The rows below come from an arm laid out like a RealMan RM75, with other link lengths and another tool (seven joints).
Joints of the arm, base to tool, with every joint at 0 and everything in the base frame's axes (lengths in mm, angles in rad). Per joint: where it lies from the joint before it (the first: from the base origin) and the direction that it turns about. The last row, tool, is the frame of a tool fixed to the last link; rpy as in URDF.
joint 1: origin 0.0 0.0 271.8 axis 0 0 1
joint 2: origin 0.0 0.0 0.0 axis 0 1 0
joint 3: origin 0.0 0.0 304.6 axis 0 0 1
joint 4: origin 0.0 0.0 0.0 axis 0 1 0
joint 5: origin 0.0 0.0 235.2 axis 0 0 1
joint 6: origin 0.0 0.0 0.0 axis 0 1 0
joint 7: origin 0.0 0.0 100.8 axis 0 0 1
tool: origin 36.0 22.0 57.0 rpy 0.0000 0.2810 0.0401
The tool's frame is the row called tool.
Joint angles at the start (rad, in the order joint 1, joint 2, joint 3, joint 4, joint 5, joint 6, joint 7): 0.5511 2.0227 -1.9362 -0.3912 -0.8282 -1.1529 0.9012
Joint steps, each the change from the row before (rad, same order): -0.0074 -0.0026 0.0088 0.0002 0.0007 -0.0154 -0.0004; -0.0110 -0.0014 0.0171 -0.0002 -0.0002 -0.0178 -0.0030; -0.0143 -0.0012 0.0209 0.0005 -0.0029 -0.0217 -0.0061; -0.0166 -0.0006 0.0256 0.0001 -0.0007 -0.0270 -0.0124
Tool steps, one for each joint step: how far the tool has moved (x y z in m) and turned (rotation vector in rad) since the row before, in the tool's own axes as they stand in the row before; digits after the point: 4 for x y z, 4 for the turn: 0.0007 0.0009 -0.0029 -0.0016 -0.0121 0.0062; 0.0007 0.0009 -0.0033 0.0031 -0.0186 0.0087; 0.0016 0.0015 -0.0041 0.0039 -0.0204 0.0081; 0.0010 0.0015 -0.0046 0.0070 -0.0284 0.0049
